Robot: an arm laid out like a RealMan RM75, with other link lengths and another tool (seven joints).
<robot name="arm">
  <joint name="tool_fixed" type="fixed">
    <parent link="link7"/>
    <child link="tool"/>
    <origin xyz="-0.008 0.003 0.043" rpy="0.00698 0 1.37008"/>
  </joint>
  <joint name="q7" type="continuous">
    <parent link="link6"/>
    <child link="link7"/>
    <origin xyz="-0.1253 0 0" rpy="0 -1.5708 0"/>
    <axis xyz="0 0 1"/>
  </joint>
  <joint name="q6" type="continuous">
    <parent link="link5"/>
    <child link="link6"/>
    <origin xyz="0 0 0" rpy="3.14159 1.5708 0"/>
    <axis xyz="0 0 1"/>
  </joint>
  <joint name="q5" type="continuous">
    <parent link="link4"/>
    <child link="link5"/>
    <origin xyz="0.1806 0 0" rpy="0 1.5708 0"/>
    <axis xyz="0 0 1"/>
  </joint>
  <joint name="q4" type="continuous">
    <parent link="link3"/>
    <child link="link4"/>
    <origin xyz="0 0 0" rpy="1.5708 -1.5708 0"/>
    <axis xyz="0 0 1"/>
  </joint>
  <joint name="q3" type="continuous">
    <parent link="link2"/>
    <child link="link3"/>
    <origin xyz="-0.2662 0 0" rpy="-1.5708 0 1.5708"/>
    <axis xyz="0 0 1"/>
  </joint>
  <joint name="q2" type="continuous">
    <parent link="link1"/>
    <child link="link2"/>
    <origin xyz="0 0 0" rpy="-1.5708 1.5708 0"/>
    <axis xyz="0 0 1"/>
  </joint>
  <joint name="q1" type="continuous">
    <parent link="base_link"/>
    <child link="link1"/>
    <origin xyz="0 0 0.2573"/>
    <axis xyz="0 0 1"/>
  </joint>
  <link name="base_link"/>
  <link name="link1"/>
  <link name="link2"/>
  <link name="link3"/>
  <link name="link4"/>
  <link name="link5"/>
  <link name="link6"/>
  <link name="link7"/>
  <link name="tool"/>
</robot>
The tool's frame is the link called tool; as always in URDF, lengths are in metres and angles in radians. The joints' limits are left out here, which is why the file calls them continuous.
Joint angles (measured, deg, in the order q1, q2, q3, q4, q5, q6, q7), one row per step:
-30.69, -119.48, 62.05, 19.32, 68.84, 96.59, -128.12
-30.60, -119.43, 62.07, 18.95, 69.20, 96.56, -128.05
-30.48, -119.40, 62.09, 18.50, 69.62, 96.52, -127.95
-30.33, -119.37, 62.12, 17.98, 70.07, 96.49, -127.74
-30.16, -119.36, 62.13, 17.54, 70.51, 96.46, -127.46
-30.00, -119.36, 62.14, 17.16, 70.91, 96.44, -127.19
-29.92, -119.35, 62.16, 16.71, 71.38, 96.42, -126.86
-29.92, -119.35, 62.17, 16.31, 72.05, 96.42, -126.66
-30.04, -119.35, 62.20, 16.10, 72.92, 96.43, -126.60
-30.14, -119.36, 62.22, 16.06, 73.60, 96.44, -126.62
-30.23, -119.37, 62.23, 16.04, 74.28, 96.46, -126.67
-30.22, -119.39, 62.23, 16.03, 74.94, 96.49, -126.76
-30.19, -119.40, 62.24, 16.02, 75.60, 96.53, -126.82
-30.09, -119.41, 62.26, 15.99, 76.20, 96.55, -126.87
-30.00, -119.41, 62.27, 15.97, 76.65, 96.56, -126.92
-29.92, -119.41, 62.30, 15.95, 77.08, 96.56, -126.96
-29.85, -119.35, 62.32, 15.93, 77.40, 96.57, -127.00
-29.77, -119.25, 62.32, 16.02, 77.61, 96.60, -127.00
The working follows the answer.
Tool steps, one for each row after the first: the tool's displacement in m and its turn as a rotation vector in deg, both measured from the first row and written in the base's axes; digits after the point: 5 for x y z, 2 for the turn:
-0.00174, -0.00124, -0.00132, -0.38, 0.28, 0.24
-0.00376, -0.00283, -0.00303, -0.83, 0.58, 0.53
-0.00607, -0.00474, -0.00493, -1.26, 0.93, 0.84
-0.00823, -0.00661, -0.00670, -1.58, 1.27, 1.07
-0.01012, -0.00838, -0.00831, -1.86, 1.58, 1.26
-0.01181, -0.01013, -0.01015, -2.18, 1.95, 1.36
-0.01307, -0.01201, -0.01232, -2.71, 2.40, 1.32
-0.01351, -0.01368, -0.01456, -3.37, 2.98, 1.00
-0.01357, -0.01481, -0.01612, -3.87, 3.42, 0.68
-0.01365, -0.01595, -0.01759, -4.37, 3.85, 0.37
-0.01415, -0.01741, -0.01900, -4.89, 4.23, 0.17
-0.01479, -0.01896, -0.02036, -5.39, 4.63, -0.03
-0.01579, -0.02065, -0.02166, -5.87, 5.00, -0.12
-0.01666, -0.02194, -0.02258, -6.22, 5.28, -0.16
-0.01749, -0.02318, -0.02351, -6.57, 5.57, -0.21
-0.01842, -0.02401, -0.02387, -6.81, 5.82, -0.23
-0.01927, -0.02435, -0.02354, -6.85, 6.04, -0.30

Tool pose at each row, in the base's axes (x y z in m, rotation vector in deg; rounded; the steps above come from the unrounded poses):
-0.17889, 0.30125, -0.02114, -91.26, 79.61, -32.81
-0.18063, 0.30001, -0.02246, -91.84, 79.57, -32.76
-0.18266, 0.29841, -0.02416, -92.53, 79.50, -32.71
-0.18497, 0.29651, -0.02607, -93.23, 79.45, -32.62
-0.18713, 0.29463, -0.02784, -93.80, 79.46, -32.48
-0.18901, 0.29287, -0.02945, -94.28, 79.50, -32.36
-0.19070, 0.29112, -0.03129, -94.78, 79.65, -32.27
-0.19196, 0.28924, -0.03346, -95.40, 79.97, -32.38
-0.19240, 0.28757, -0.03570, -96.02, 80.62, -32.66
-0.19247, 0.28644, -0.03726, -96.44, 81.18, -32.92
-0.19255, 0.28530, -0.03873, -96.86, 81.73, -33.18
-0.19304, 0.28384, -0.04014, -97.35, 82.13, -33.42
-0.19368, 0.28229, -0.04150, -97.82, 82.55, -33.64
-0.19469, 0.28059, -0.04280, -98.32, 82.86, -33.79
-0.19556, 0.27931, -0.04372, -98.72, 83.07, -33.89
-0.19638, 0.27807, -0.04465, -99.11, 83.29, -33.98
-0.19731, 0.27724, -0.04501, -99.41, 83.47, -33.99
-0.19816, 0.27690, -0.04468, -99.51, 83.70, -33.90

